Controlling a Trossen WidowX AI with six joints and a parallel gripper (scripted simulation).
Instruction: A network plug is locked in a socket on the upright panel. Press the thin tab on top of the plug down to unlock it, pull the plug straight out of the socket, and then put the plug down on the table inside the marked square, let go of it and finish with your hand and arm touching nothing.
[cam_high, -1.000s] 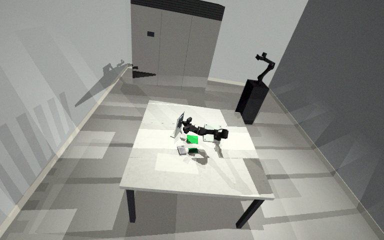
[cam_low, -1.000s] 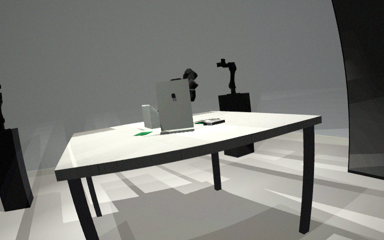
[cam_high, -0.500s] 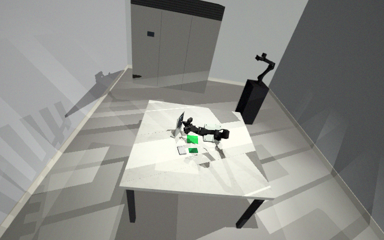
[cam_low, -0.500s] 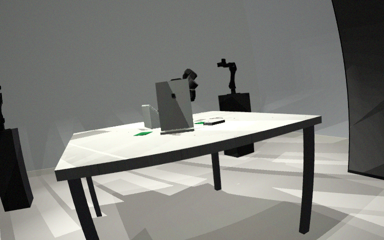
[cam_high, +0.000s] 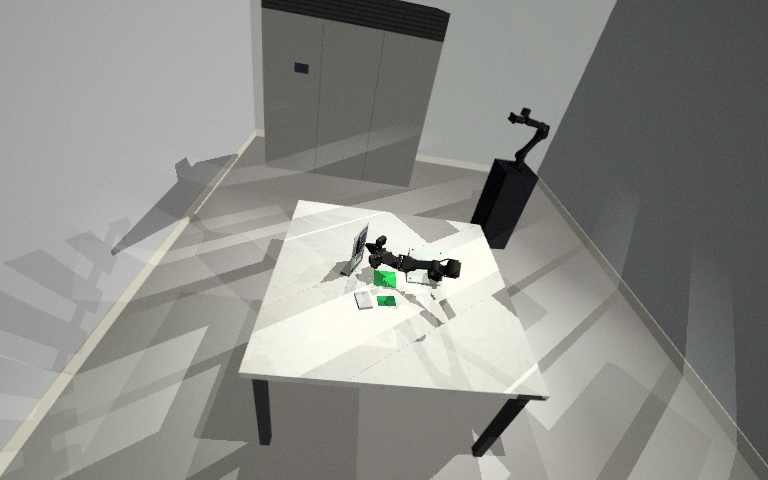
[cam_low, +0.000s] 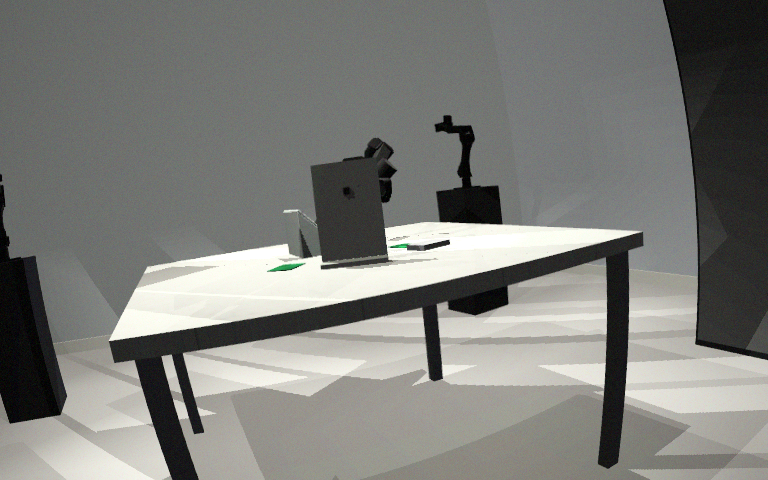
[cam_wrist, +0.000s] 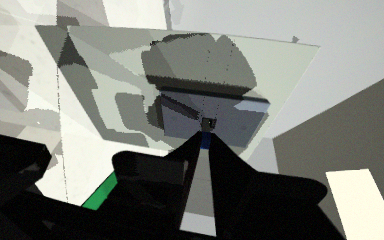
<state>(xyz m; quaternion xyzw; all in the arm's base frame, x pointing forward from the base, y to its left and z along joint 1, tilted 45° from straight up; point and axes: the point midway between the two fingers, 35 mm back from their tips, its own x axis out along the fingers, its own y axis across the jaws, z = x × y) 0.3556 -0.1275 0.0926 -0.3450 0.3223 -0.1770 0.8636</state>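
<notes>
The bright green square is 130 mm behind my gripper tip, 60 mm to the left of it and 180 mm below it. Also, from my gripper tip: flat grey device: 230 mm to the left, 180 mm below; upright socket panel: 40 mm ahead, 20 mm to the right, 70 mm below; blue network plug: right at my gripper tip.
</notes>
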